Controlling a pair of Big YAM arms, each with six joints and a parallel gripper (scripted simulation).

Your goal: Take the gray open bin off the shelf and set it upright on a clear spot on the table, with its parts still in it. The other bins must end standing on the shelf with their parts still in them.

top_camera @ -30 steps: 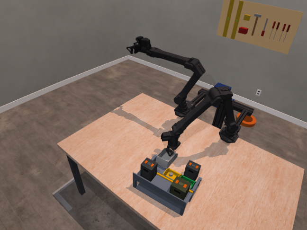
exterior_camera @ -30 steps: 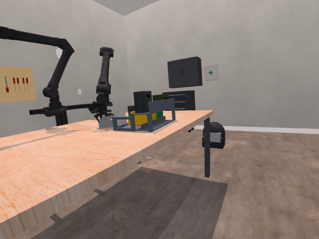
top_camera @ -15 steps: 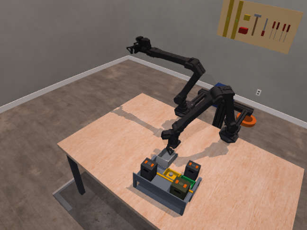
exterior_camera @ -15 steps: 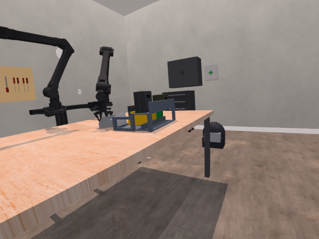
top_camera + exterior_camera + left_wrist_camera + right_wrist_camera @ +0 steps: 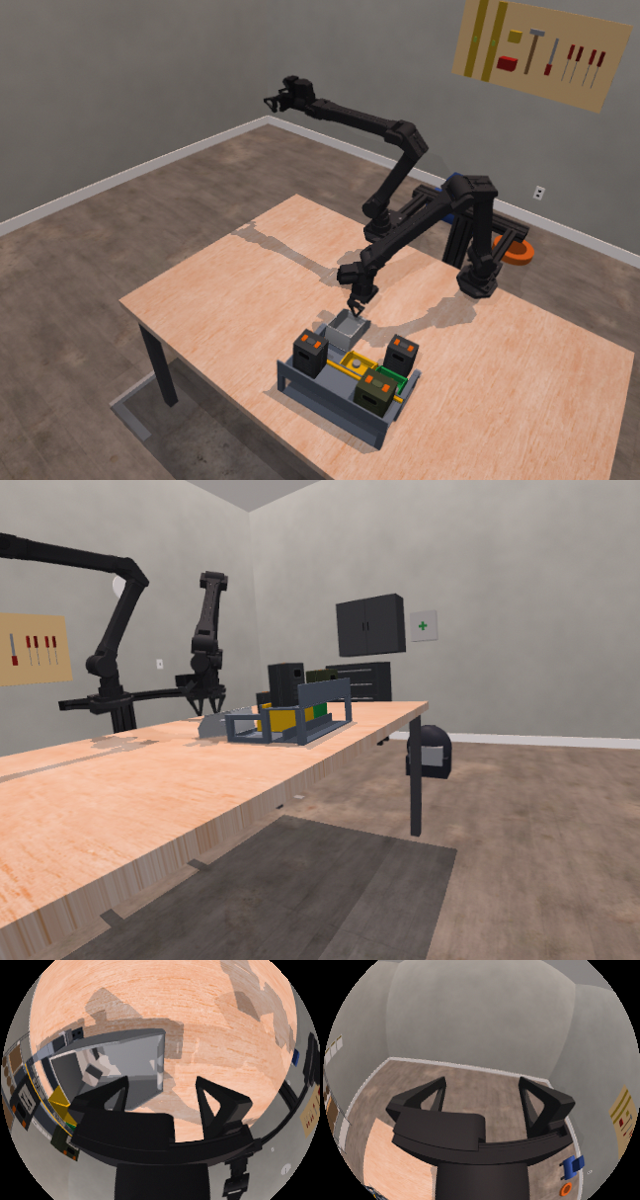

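Now: left hand 8 cm short of the gray open bin, 3 cm above it and 1 cm to the right of it. Round my left hand: yellow bin 23 cm ahead, 15 cm to the left, 3 cm below; then gray shelf 26 cm ahead, 15 cm to the left, 1 cm below; then green bin 26 cm to the left, 21 cm ahead, 3 cm below.
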